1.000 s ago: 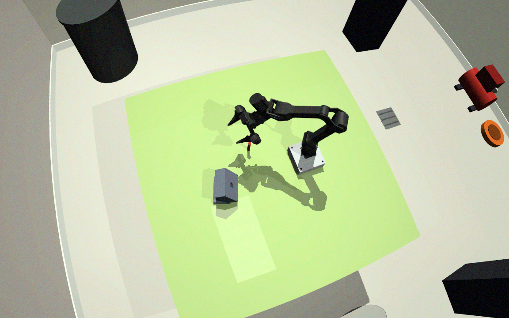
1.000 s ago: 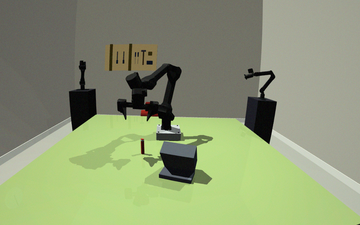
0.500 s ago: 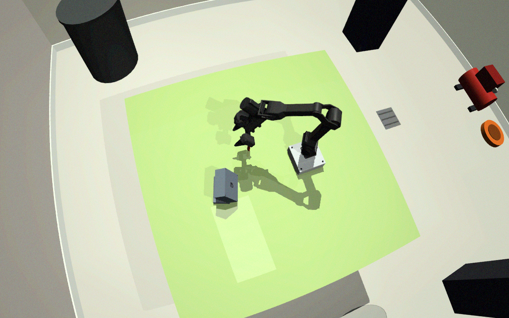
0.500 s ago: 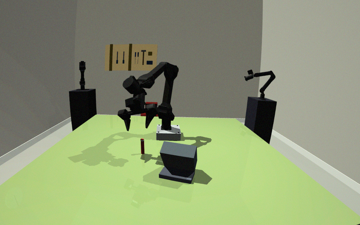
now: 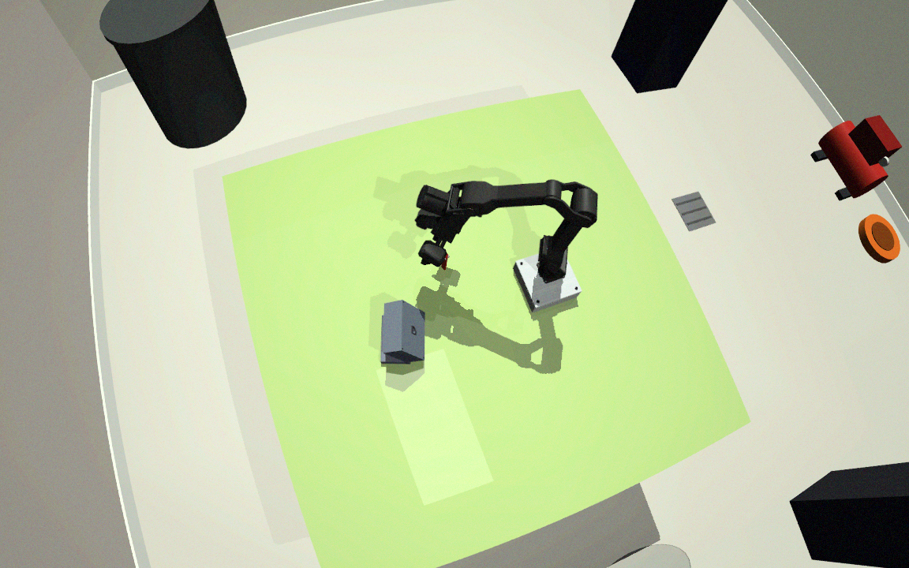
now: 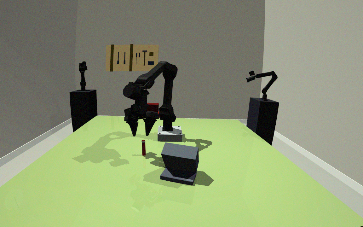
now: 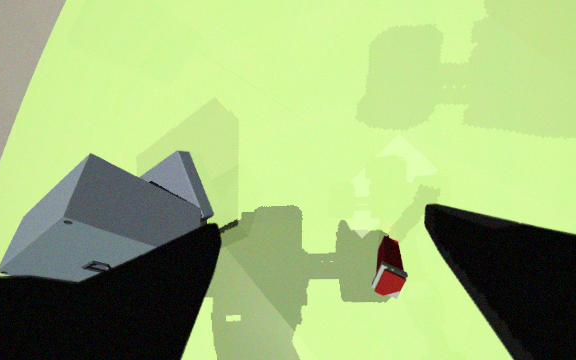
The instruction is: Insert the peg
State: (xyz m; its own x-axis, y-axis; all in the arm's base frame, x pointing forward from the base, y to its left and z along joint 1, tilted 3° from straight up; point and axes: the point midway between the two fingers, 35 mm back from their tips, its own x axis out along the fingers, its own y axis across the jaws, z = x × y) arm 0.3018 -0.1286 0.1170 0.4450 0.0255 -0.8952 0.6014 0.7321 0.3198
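Now: gripper tip 6 cm above the red square peg, 5 cm past it and 1 cm to the right of it. Round my gripper tip: grey sloped panel (18 cm to the left, 12 cm ahead, 4 cm below).
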